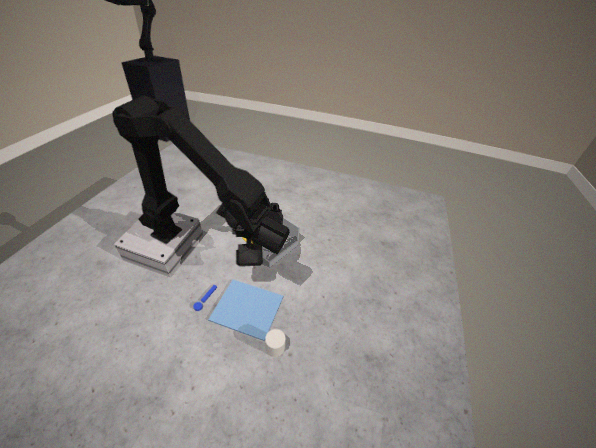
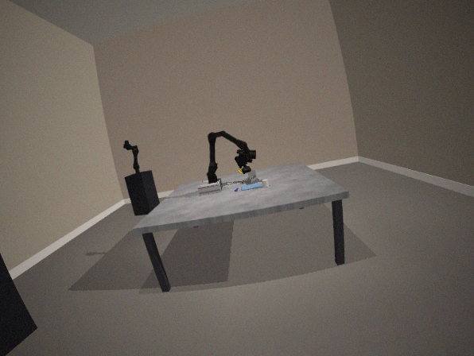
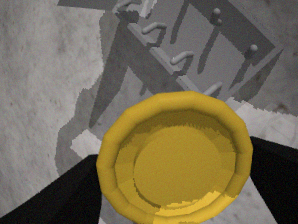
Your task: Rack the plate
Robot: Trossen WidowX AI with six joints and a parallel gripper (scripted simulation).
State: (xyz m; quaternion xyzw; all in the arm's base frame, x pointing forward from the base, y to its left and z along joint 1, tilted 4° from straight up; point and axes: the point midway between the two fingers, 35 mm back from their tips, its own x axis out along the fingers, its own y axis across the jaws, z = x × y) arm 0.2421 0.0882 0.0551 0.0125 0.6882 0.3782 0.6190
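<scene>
Now: gripper tip 4 cm short of the grey dish rack, 6 cm to the right of it and 8 cm above it. From my gripper tip the other things lie so: yellow plate 1 cm above; then white cylinder 19 cm ahead, 21 cm to the right, 8 cm below; then light blue mat 8 cm ahead, 15 cm to the right, 10 cm below.
</scene>
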